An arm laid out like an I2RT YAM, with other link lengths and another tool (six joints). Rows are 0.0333 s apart.
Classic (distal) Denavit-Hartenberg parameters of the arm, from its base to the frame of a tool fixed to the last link. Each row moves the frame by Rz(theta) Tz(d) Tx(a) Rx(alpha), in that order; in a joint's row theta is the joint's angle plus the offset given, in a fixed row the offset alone. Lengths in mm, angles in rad.
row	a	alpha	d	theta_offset
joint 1	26.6	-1.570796	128.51	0
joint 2	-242.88	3.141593	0	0
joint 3	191.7	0	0	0.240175
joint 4	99.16	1.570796	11.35	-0.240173
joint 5	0	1.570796	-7.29	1.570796
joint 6	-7.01	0.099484	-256.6	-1.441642
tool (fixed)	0	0	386.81	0
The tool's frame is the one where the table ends.
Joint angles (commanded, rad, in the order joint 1, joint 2, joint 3, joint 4, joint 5, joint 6), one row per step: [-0.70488 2.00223 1.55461 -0.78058 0.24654 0.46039]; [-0.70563 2.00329 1.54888 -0.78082 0.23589 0.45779]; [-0.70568 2.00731 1.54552 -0.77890 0.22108 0.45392]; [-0.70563 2.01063 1.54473 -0.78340 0.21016 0.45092]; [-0.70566 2.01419 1.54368 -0.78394 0.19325 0.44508]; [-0.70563 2.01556 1.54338 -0.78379 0.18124 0.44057]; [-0.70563 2.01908 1.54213 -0.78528 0.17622 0.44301]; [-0.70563 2.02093 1.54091 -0.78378 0.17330 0.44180]
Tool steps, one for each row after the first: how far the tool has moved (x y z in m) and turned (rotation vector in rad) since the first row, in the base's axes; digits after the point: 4 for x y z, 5 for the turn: [-0.0005 0.0019 -0.0021 0.01197 -0.00014 0.00517]; [0.0002 0.0039 -0.0044 0.02579 -0.00358 0.01354]; [0.0002 0.0060 -0.0063 0.03896 -0.00265 0.01983]; [0.0011 0.0083 -0.0079 0.05389 -0.00703 0.03060]; [0.0020 0.0097 -0.0084 0.06302 -0.01167 0.03867]; [0.0018 0.0107 -0.0102 0.07101 -0.01099 0.03785]; [0.0020 0.0111 -0.0111 0.07401 -0.01119 0.03986]
